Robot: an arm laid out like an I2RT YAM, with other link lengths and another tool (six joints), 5 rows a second.
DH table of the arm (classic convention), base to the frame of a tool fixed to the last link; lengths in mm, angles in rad. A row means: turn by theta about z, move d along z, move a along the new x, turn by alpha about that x. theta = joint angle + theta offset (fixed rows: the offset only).
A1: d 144.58, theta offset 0, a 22.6, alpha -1.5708
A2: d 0, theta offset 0, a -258.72, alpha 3.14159
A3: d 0, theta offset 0.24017, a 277.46, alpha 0
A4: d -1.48, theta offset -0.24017, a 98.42, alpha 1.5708
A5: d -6.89, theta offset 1.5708, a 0, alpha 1.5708
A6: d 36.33, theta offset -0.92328, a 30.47, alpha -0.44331
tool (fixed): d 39.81, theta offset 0, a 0, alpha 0
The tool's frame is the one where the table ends.
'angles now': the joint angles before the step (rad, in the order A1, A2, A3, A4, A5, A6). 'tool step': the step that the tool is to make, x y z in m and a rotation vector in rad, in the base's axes. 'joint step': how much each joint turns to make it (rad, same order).
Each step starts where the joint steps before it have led.
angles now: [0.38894 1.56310 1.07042 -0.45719 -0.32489 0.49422]
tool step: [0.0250 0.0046 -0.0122 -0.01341 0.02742 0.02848]
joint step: [-0.01668 0.12334 0.09908 -0.01969 -0.02359 -0.04086]
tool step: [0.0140 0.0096 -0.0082 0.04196 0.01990 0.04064]
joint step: [-0.00258 0.07220 0.05525 0.00914 -0.06235 -0.01205]
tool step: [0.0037 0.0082 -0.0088 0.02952 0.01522 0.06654]
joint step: [0.00309 0.03927 0.01910 -0.00047 -0.06166 -0.04013]
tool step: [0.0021 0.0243 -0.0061 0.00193 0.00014 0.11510]
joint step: [0.04088 0.05803 0.05622 -0.03140 -0.03924 -0.07152]
